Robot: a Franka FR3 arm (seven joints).
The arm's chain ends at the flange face. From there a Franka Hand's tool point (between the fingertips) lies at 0.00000 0.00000 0.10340 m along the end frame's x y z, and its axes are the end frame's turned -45 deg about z.
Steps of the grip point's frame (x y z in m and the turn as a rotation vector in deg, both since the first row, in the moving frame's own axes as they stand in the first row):
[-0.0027 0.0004 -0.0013 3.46 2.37 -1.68]
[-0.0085 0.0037 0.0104 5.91 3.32 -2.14]
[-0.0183 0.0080 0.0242 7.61 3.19 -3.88]
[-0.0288 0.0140 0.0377 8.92 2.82 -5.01]
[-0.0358 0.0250 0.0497 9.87 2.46 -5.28]
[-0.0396 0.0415 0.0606 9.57 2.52 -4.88]
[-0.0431 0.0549 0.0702 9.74 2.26 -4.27]
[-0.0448 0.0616 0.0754 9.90 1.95 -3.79]
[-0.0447 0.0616 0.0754 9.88 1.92 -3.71]
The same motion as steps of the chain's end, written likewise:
[-0.0001 0.0096 -0.0010 4.12 -0.77 -1.68]
[0.0001 0.0203 0.0111 6.53 -1.83 -2.14]
[-0.0012 0.0321 0.0253 7.64 -3.13 -3.88]
[-0.0021 0.0448 0.0391 8.30 -4.31 -5.01]
[0.0025 0.0582 0.0513 8.72 -5.24 -5.28]
[0.0109 0.0723 0.0621 8.55 -4.99 -4.88]
[0.0184 0.0842 0.0718 8.49 -5.29 -4.27]
[0.0225 0.0899 0.0770 8.38 -5.62 -3.79]
[0.0225 0.0898 0.0770 8.34 -5.63 -3.71]

